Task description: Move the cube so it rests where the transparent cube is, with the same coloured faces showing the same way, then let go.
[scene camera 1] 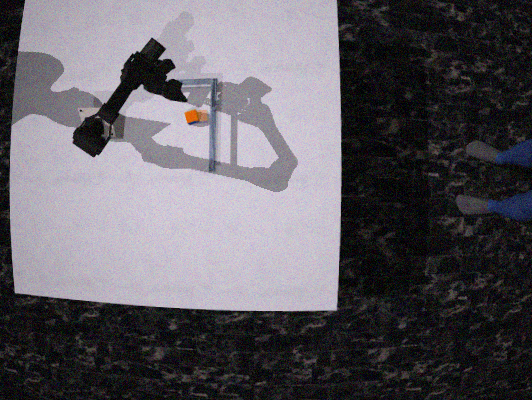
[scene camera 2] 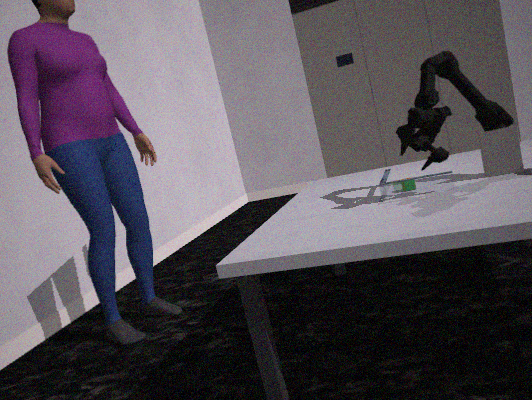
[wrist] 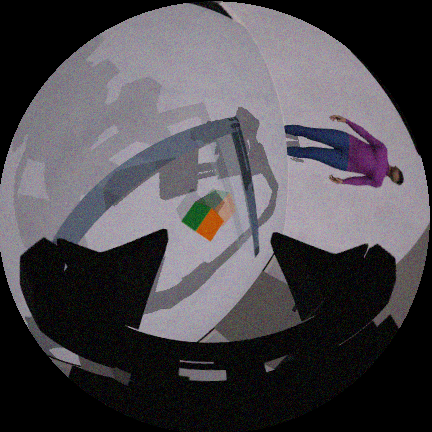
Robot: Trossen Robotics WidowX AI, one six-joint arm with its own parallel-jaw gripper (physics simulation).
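Where they show: gripper, fingertip midpoint: point(scene camera 1: 179, 98) point(scene camera 2: 411, 162) point(wrist: 221, 236); arm's base at its link origin: point(scene camera 1: 94, 125) point(scene camera 2: 502, 141).
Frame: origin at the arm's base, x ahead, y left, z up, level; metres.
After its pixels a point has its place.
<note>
The solid cube point(scene camera 1: 192, 117) @[x 0.332, y 0.062, z -0.065 m] point(scene camera 2: 409, 185) point(wrist: 204, 220) @[x 0.319, y 0.081, z -0.065 m] rests on the table, orange face up, with a green side and a thin blue edge. The transparent cube point(scene camera 1: 203, 116) @[x 0.369, y 0.068, z -0.065 m] point(scene camera 2: 393, 188) point(wrist: 226, 208) @[x 0.363, y 0.072, z -0.065 m] is right beside it, on its right in scene camera 1, with pale orange and pale green faces. Whether the two touch or overlap is unclear. My gripper point(scene camera 1: 180, 82) point(scene camera 2: 414, 161) @[x 0.294, y 0.110, z -0.002 m] point(wrist: 221, 236) @[x 0.294, y 0.110, z -0.002 m] is open and empty, raised above the table near the cubes. In the wrist view the solid cube shows between and slightly beyond the fingertips.
A blue-grey L-shaped bar frame point(scene camera 1: 213, 140) @[x 0.417, y -0.013, z -0.045 m] point(scene camera 2: 384, 181) @[x 0.390, y 0.155, z -0.045 m] point(wrist: 250, 190) @[x 0.405, y 0.087, z -0.045 m] runs along two sides of the cubes, close beyond the transparent cube. It stands on the white table point(scene camera 1: 175, 240) @[x 0.311, y -0.369, z -0.105 m] point(scene camera 2: 300, 230) @[x 0.616, y 0.459, z -0.105 m]. A person point(scene camera 2: 75, 95) point(wrist: 367, 157) stands beyond the table. Arm shadows cross the table.
</note>
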